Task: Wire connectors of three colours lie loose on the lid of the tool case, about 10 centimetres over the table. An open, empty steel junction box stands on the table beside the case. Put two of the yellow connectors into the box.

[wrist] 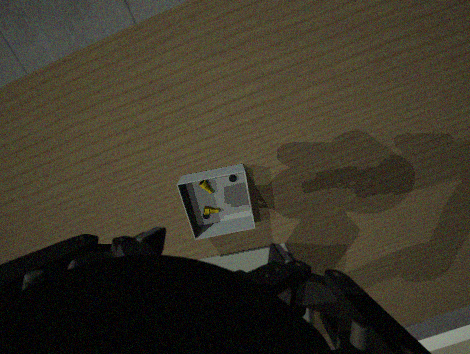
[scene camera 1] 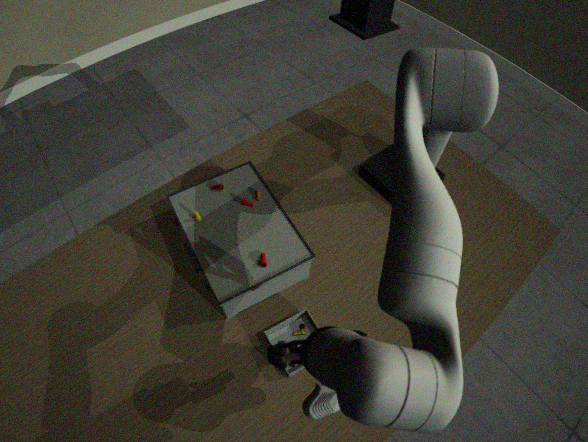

Scene:
gripper: wrist; scene camera 1
same spot on gripper: [wrist: 292, 281] = [scene camera 1: 294, 361]
same spot on tool case: [wrist: 247, 260] = [scene camera 1: 258, 298]

